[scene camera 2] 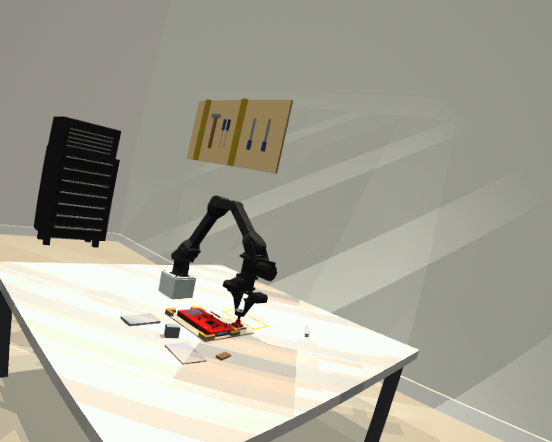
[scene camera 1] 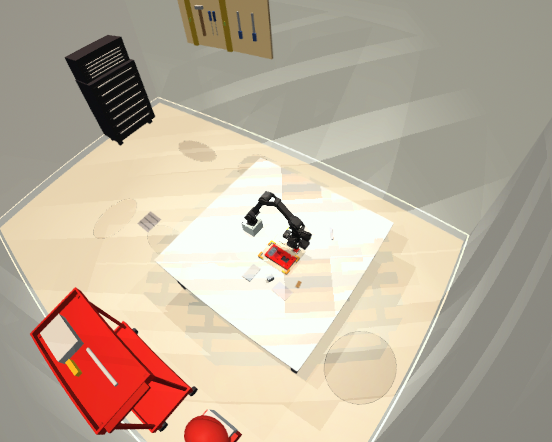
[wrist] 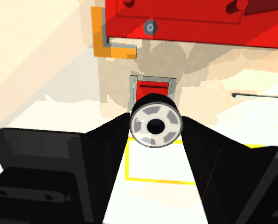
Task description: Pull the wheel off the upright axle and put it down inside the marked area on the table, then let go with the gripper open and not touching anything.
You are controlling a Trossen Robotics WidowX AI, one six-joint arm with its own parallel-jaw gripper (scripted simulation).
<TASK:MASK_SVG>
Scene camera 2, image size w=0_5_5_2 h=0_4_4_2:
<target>my gripper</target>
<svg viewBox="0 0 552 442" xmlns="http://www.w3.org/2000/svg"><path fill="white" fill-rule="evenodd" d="M241 272L240 274L236 273L235 278L225 279L223 287L227 288L233 295L235 311L240 307L243 294L248 295L247 298L243 298L243 315L246 315L254 304L267 303L268 296L262 292L252 291L256 288L254 287L255 280L258 280L256 275Z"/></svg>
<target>red board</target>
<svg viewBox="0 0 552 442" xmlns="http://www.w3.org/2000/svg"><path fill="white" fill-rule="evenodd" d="M177 312L179 317L206 336L214 334L216 337L229 335L230 331L235 330L202 308L178 310Z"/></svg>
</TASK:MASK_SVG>
